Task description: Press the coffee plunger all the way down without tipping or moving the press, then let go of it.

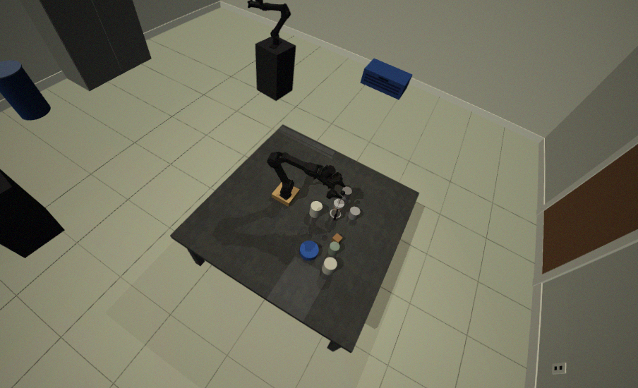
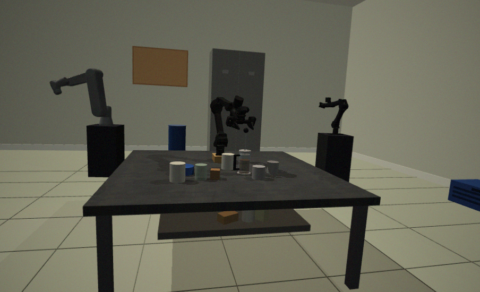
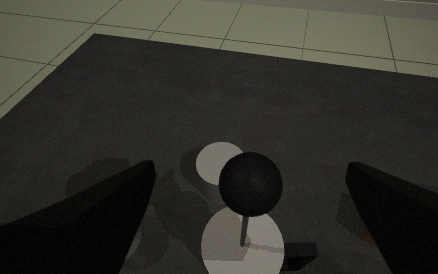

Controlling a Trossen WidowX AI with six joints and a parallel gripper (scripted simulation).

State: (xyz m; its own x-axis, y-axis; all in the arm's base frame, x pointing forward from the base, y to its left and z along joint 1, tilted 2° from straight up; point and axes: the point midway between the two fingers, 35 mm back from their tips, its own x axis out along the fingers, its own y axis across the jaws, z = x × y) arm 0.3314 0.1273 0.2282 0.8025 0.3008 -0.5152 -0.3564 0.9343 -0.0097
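Right now the coffee press is 14 cm below my gripper tip and 2 cm to the right of it. The rest, counted from my gripper tip: blue disc: 36 cm to the right, 24 cm below, 2 cm ahead; then pale green cup: 25 cm to the right, 23 cm below, 14 cm ahead; then brown cube: 24 cm below, 18 cm to the right, 12 cm ahead.
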